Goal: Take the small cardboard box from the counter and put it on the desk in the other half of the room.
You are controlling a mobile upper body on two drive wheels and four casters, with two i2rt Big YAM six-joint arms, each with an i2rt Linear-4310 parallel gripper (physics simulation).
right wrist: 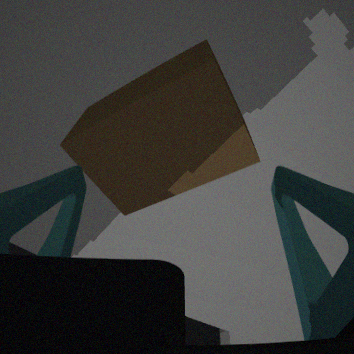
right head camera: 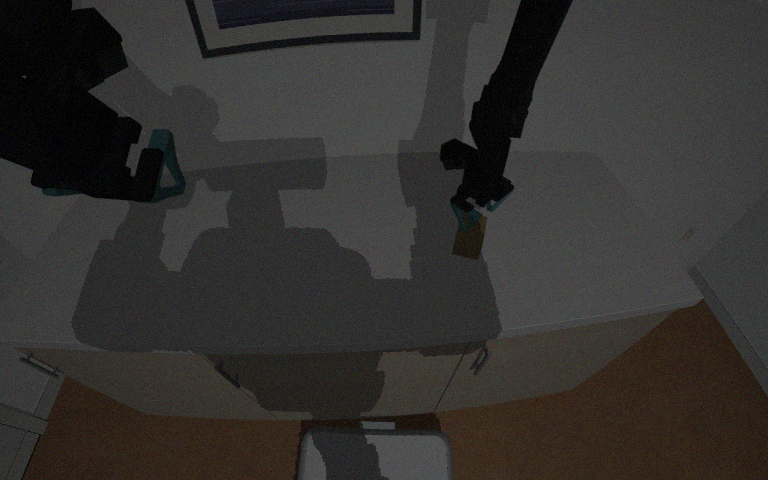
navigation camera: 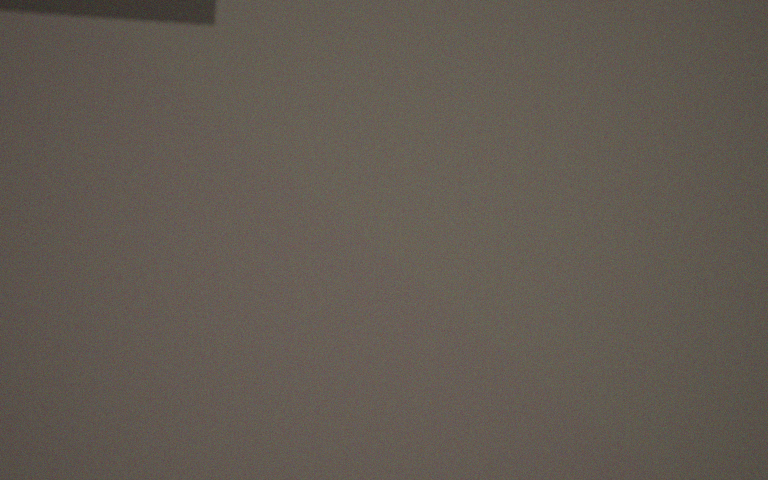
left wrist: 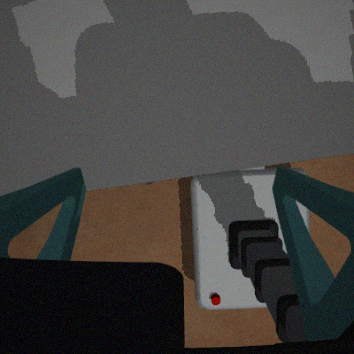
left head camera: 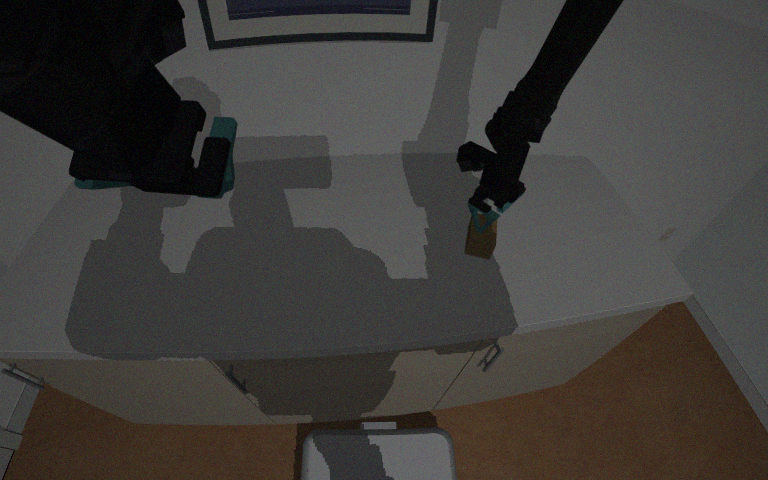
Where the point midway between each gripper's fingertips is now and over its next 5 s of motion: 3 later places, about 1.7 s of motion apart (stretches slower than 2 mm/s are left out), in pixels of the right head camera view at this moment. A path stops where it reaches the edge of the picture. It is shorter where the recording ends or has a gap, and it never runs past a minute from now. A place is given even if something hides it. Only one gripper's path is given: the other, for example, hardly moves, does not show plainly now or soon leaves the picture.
My right gripper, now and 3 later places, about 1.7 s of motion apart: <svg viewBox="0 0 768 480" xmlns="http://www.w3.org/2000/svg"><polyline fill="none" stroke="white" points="477,220 474,239 485,171 553,276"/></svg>
